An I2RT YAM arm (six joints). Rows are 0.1 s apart.
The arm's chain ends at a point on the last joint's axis. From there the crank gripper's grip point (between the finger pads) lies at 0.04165 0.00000 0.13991 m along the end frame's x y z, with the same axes.
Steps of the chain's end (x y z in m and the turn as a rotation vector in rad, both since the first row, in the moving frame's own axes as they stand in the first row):
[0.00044 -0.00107 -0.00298 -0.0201 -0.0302 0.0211]
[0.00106 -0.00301 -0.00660 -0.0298 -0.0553 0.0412]
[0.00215 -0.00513 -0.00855 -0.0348 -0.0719 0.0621]
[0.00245 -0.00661 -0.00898 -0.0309 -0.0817 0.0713]
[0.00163 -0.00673 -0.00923 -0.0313 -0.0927 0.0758]
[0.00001 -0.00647 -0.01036 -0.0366 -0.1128 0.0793]
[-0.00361 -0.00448 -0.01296 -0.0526 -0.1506 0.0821]
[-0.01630 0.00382 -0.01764 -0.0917 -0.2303 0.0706]
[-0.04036 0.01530 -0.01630 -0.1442 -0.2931 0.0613]
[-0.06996 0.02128 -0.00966 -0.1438 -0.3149 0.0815]
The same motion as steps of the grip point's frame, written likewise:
[-0.00384 0.00259 -0.00182 -0.0201 -0.0302 0.0211]
[-0.00685 0.00274 -0.00460 -0.0298 -0.0553 0.0412]
[-0.00823 0.00205 -0.00605 -0.0348 -0.0719 0.0621]
[-0.00936 0.00031 -0.00616 -0.0309 -0.0817 0.0713]
[-0.01177 0.00036 -0.00610 -0.0313 -0.0927 0.0758]
[-0.01632 0.00139 -0.00672 -0.0366 -0.1128 0.0793]
[-0.02548 0.00554 -0.00859 -0.0526 -0.1506 0.0821]
[-0.04982 0.01872 -0.01256 -0.0917 -0.2303 0.0706]
[-0.08308 0.03724 -0.01189 -0.1442 -0.2931 0.0613]
[-0.11609 0.04346 -0.00536 -0.1438 -0.3149 0.0815]

